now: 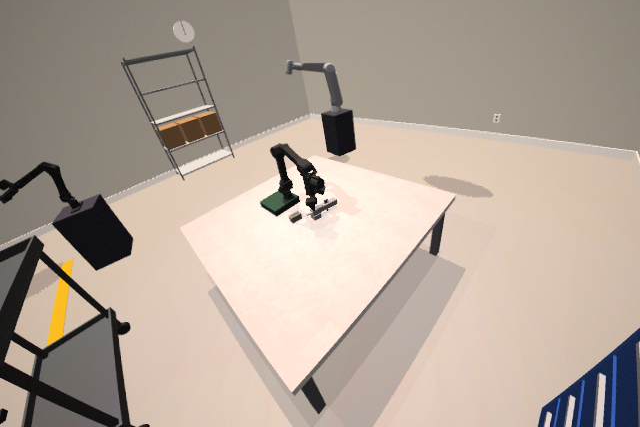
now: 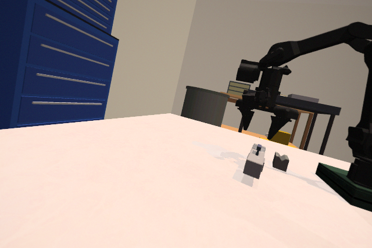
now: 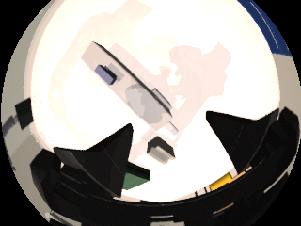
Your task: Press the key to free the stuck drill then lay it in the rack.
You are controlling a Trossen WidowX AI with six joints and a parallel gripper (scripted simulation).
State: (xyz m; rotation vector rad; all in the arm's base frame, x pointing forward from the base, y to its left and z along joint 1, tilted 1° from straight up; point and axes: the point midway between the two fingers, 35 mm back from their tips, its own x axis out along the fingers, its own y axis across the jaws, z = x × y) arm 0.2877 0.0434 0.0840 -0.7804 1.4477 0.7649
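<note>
Right now the pale yellow drill is 5 cm below my gripper tip, 2 cm behind it and 1 cm to the left of it. The rest, counted from my gripper tip: grey holder block (7 cm to the left, 6 cm below, 2 cm behind); then dark grey v-notched block (10 cm to the right, 9 cm behind, 8 cm below); then small dark blue key (9 cm to the left, 5 cm below, 2 cm behind).
</note>
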